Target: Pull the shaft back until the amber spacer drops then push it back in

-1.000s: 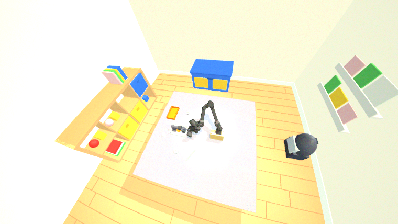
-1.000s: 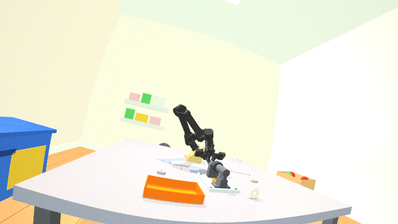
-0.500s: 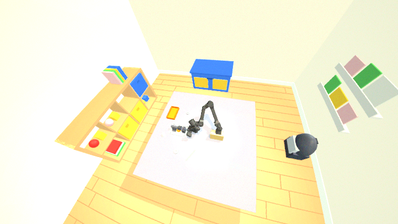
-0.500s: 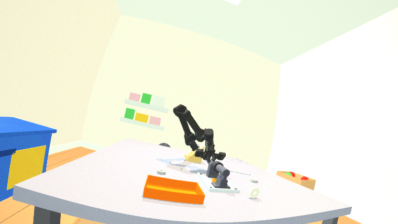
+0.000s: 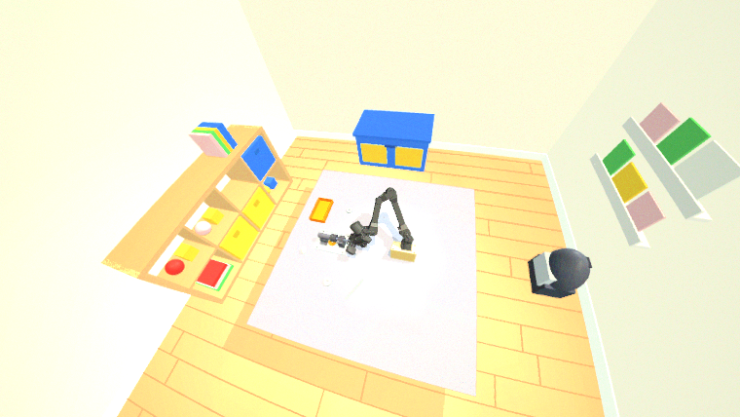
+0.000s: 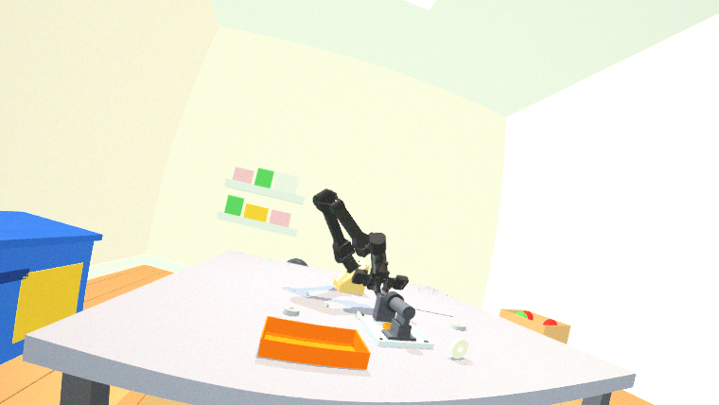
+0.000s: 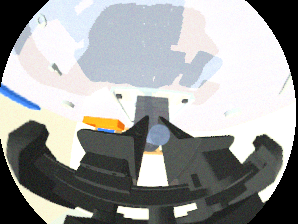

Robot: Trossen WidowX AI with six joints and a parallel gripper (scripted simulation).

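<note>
Now: gripper tip 12 cm short of the amber spacer, 1 cm to the left of it and 4 cm above it. Round my gripper tip: orange tray 27 cm ahead, 26 cm to the right, 5 cm below; grey shaft fixture 13 cm ahead, 1 cm to the right, 1 cm below.
</note>
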